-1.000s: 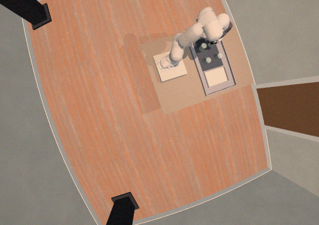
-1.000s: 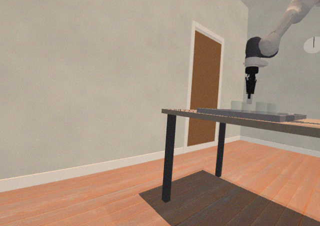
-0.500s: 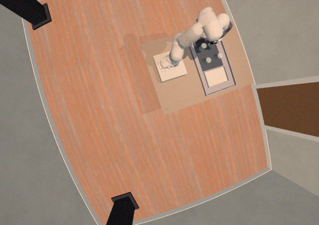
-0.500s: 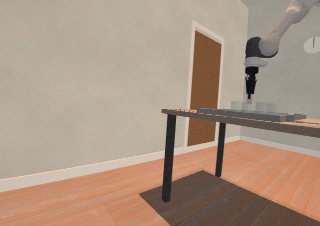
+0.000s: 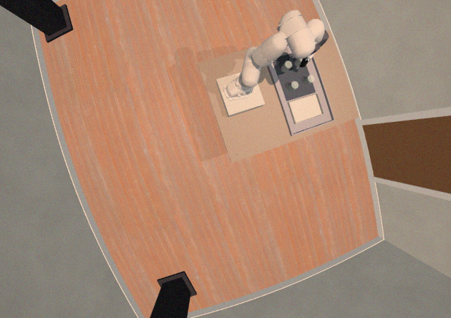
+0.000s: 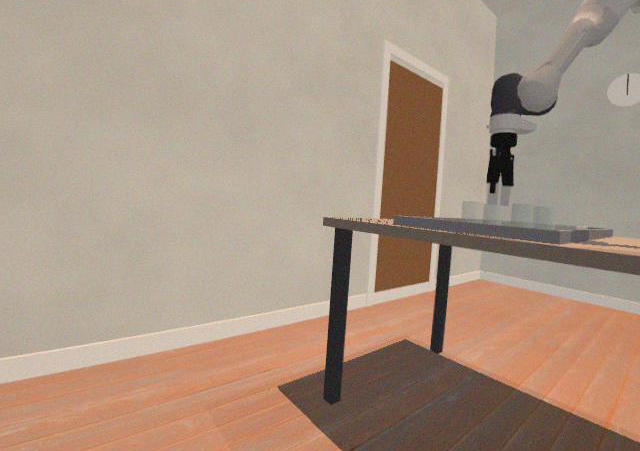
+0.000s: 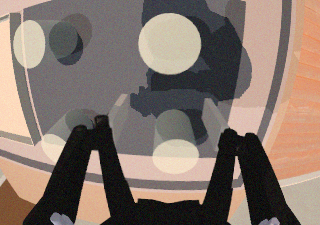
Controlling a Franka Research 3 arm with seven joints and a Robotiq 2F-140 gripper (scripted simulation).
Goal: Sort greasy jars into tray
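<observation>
Now: hand 110 mm above the grey drying mat, 80 mm to the left of it and 10 mm past it. Round my hand: tray (400 mm to the right, 100 mm below, 20 mm behind).
</observation>
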